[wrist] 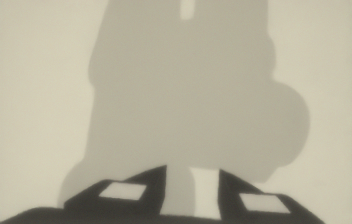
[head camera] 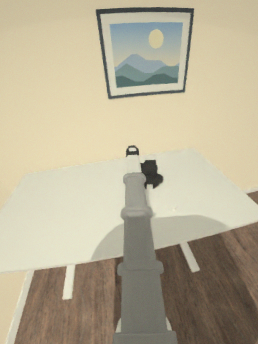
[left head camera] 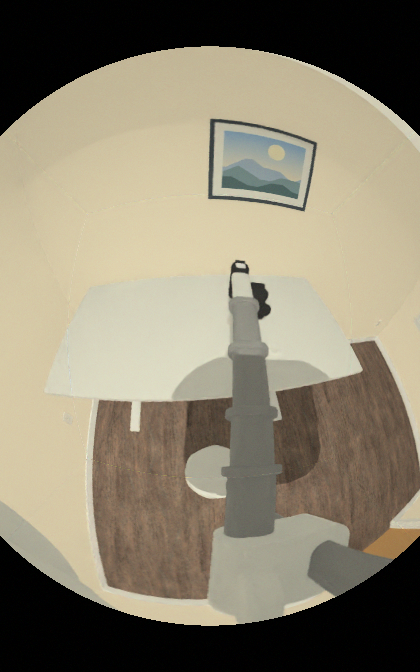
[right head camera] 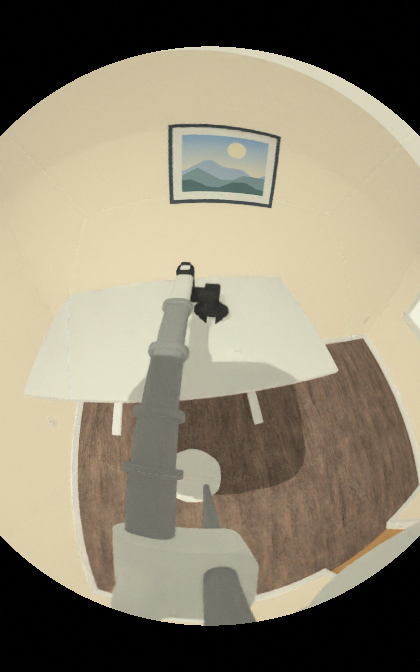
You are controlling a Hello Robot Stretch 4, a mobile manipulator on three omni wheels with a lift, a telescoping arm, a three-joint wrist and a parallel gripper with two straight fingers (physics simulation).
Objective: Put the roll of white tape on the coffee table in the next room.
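Frame: origin at the robot's base, x right, y down, z ahead, level; metres.
Seen in the pictures: gripper, between the fingertips: (wrist: 191, 183) (head camera: 149, 187).
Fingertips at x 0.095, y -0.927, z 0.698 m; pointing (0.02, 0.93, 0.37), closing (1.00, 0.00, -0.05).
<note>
A point is followed by its place in that frame.
A small, faint white thing (head camera: 174, 208) {x 0.202, y -0.943, z 0.516 m} (right head camera: 235, 349), likely the roll of white tape, lies on the white table (head camera: 60, 215) {x -0.425, y -0.924, z 0.523 m} (left head camera: 130, 340) (right head camera: 90, 340). It is too pale to make out clearly. My gripper (right head camera: 211, 321) (wrist: 191, 183) {x 0.095, y -0.927, z 0.698 m} hangs over the table, to the left of and farther back than the white thing in the right head view. In the wrist view its two dark fingers stand apart, with bare table surface and shadow between them; it is open and empty. In the head view the arm partly hides the gripper. The coffee table does not show.
A framed mountain picture (head camera: 146, 54) {x 0.130, y -1.626, z 1.112 m} (left head camera: 262, 165) (right head camera: 224, 166) hangs on the wall behind the table. My telescoping arm (head camera: 140, 270) {x 0.002, y -1.251, z 0.167 m} (left head camera: 251, 440) (right head camera: 156, 440) reaches over the table's front edge. A pale round disc (left head camera: 207, 472) (right head camera: 200, 475) shows low in front of the table. Walls stand left and right.
</note>
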